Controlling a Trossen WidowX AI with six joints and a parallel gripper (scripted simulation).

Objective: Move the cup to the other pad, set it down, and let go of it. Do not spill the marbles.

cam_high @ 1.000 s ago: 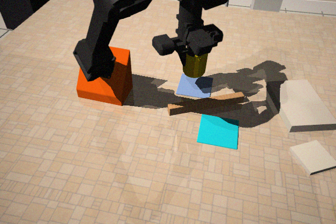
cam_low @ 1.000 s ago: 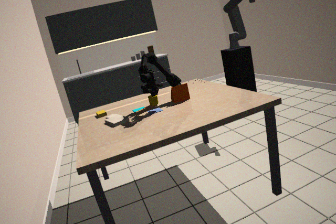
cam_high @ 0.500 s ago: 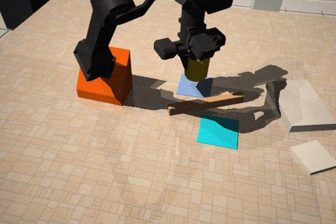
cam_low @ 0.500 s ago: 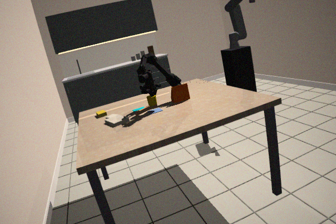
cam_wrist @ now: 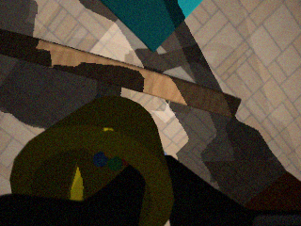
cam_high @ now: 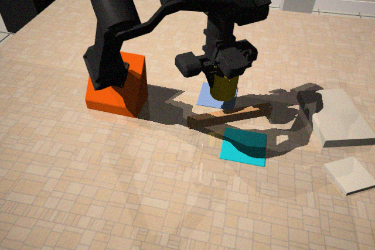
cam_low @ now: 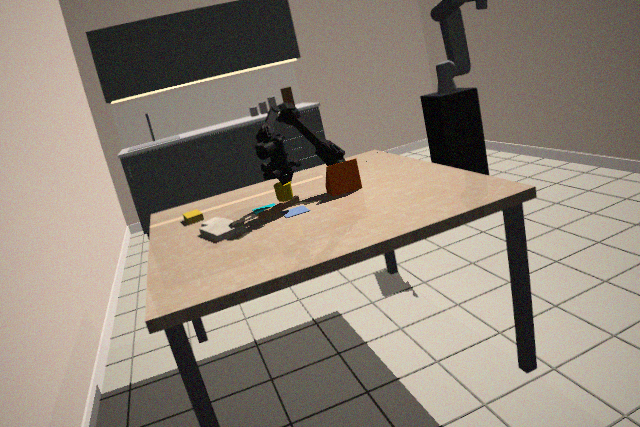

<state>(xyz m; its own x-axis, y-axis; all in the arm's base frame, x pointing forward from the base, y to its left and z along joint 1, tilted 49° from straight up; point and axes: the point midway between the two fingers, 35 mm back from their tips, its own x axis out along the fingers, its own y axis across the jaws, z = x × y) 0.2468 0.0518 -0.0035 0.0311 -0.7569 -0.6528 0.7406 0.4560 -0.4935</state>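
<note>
My gripper tip is now 100 mm short of the cyan pad, 90 mm to the left of it and 90 mm above it. The rest, counted from my gripper tip: light blue pad: 90 mm below, 70 mm to the left; cup: 20 mm to the left, 20 mm ahead; wooden bar: 80 mm below, 50 mm ahead, 10 mm to the right.
</note>
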